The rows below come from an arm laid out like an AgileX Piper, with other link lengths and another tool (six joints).
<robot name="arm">
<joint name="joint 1" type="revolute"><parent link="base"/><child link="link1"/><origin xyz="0 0 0.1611"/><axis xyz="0 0 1"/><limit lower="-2.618" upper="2.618"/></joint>
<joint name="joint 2" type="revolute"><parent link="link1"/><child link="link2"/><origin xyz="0 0 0" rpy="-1.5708 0 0"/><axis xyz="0 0 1"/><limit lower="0" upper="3.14"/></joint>
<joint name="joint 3" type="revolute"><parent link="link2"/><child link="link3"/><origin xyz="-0.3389 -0.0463 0"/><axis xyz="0 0 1"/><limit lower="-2.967" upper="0"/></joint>
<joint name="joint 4" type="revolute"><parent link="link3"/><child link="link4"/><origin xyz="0.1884 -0.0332 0" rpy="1.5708 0 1.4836"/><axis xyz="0 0 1"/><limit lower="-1.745" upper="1.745"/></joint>
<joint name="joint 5" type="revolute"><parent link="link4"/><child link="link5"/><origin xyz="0 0 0" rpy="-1.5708 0 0"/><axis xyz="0 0 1"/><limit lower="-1.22" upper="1.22"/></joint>
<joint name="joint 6" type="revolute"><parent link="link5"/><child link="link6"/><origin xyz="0 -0.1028 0" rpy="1.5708 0 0"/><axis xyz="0 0 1"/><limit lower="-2.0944" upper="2.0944"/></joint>
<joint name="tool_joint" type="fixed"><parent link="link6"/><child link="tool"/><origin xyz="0.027 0.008 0.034" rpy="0 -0.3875 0.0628"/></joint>
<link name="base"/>
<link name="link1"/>
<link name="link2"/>
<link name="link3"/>
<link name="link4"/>
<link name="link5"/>
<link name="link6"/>
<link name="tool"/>
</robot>
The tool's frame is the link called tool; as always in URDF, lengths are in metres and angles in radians.
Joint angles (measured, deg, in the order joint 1, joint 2, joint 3, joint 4, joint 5, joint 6), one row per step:
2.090, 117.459, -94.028, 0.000, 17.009, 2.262
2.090, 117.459, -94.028, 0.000, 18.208, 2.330
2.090, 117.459, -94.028, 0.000, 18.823, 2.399
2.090, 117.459, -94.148, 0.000, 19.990, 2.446
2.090, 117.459, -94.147, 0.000, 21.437, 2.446
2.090, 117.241, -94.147, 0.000, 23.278, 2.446
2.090, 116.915, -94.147, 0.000, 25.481, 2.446
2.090, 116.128, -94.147, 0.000, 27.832, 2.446
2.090, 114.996, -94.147, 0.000, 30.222, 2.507
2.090, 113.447, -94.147, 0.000, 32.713, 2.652
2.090, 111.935, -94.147, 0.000, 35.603, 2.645
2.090, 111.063, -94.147, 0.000, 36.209, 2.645
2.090, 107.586, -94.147, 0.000, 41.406, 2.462
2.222, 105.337, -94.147, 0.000, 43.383, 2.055
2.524, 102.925, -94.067, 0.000, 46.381, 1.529
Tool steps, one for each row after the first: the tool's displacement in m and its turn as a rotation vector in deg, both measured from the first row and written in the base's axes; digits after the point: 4 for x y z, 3 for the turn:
-0.0021, 0.0000, -0.0020, 0.011, 1.200, -0.040
-0.0032, -0.0001, -0.0030, 0.044, 1.817, -0.081
-0.0051, -0.0001, -0.0043, 0.043, 2.864, -0.110
-0.0078, -0.0002, -0.0065, -0.011, 4.311, -0.112
-0.0117, -0.0003, -0.0075, -0.072, 5.933, -0.114
-0.0168, -0.0005, -0.0081, -0.142, 7.809, -0.117
-0.0232, -0.0008, -0.0050, -0.201, 9.372, -0.119
-0.0306, -0.0010, 0.0007, -0.202, 10.631, -0.160
-0.0395, -0.0013, 0.0095, -0.128, 11.576, -0.258
-0.0494, -0.0016, 0.0173, -0.187, 12.953, -0.256
-0.0530, -0.0018, 0.0231, -0.177, 12.687, -0.256
-0.0740, -0.0026, 0.0420, -0.378, 14.401, -0.136
-0.0855, -0.0023, 0.0553, -0.685, 14.117, 0.272
-0.1004, -0.0011, 0.0676, -1.134, 14.765, 0.931

